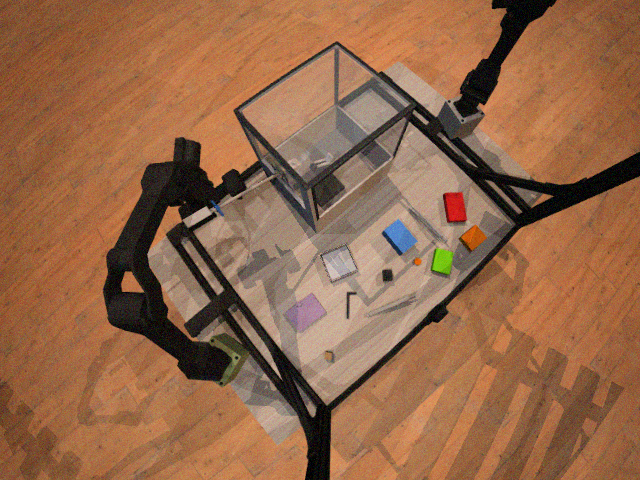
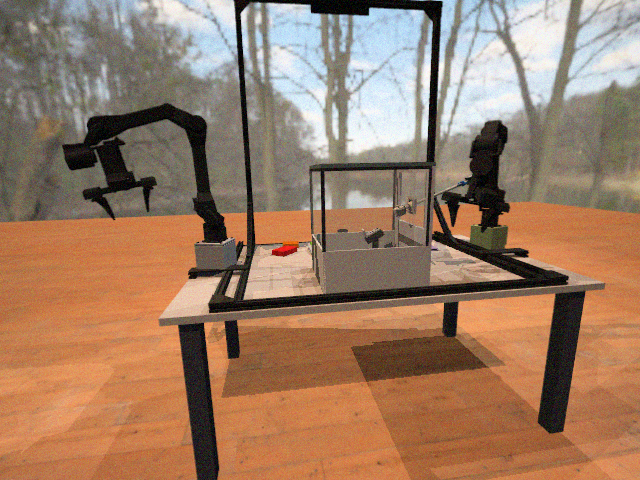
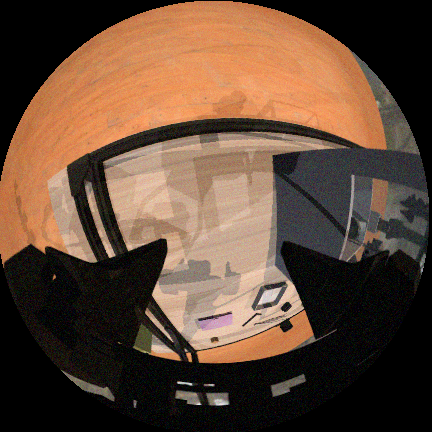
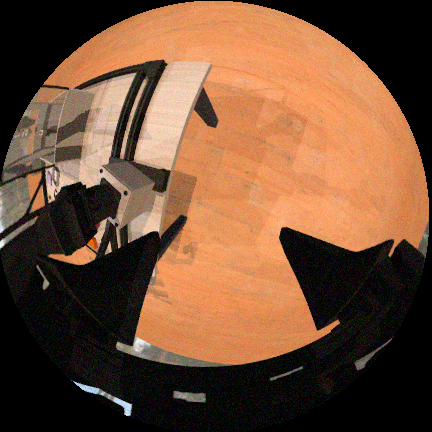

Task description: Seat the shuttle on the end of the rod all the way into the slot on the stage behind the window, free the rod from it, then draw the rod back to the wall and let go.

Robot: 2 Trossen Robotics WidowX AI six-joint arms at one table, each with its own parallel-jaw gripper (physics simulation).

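Frame: origin at the left arm's base, x ahead, y left, z up, level; millimetres.
Seen in the pictures: left gripper, fingertip midpoint: (image 1: 228, 206) (image 2: 467, 229) (image 3: 226, 246); right gripper, fingertip midpoint: (image 2: 131, 216) (image 3: 399, 205) (image 4: 221, 235); left arm's base at its link origin: (image 1: 216, 361) (image 2: 489, 225); right arm's base at its link origin: (image 1: 465, 107) (image 2: 215, 240) (image 4: 107, 197).
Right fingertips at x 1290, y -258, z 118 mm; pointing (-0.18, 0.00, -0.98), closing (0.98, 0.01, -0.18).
Note:
Offsets run from my right fingertips to a thing's top centre. "spot": to the spot under its first point.
The rod (image 1: 245, 192) (image 2: 439, 193) slants through the near side wall of the clear case. Its outer end has a blue collar {spot: dy +391, dx -946, dz +77 mm} (image 1: 217, 208) (image 2: 461, 183) and a white block-shaped handle {dy +409, dx -989, dz +109 mm} (image 1: 199, 217). A small pale piece {spot: dy +343, dx -737, dz -5 mm} (image 2: 400, 210), apparently the shuttle, is at the inner end, above and apart from the dark tilted stage (image 2: 373, 236). The slot is too small to make out. My left gripper (image 2: 468, 225) (image 3: 226, 246) is open and empty, close to the handle; their exact gap is hidden. My right gripper (image 2: 130, 214) (image 4: 221, 235) is open and empty, beyond the table edge.
The case (image 1: 286, 78) (image 2: 377, 271) stands inside the black table frame. Red {dy -124, dx -528, dz -194 mm} (image 1: 454, 206), blue {dy -7, dx -716, dz -174 mm} (image 1: 399, 236), orange {dy -218, dx -594, dz -194 mm} (image 1: 473, 237) and green {dy -160, dx -713, dz -194 mm} (image 1: 442, 260) blocks, a small tray {dy +117, dx -877, dz -194 mm} (image 1: 338, 263), a purple piece {dy +128, dx -1055, dz -200 mm} (image 1: 306, 312) and a hex key {dy +20, dx -967, dz -208 mm} (image 1: 348, 304) lie on the table.

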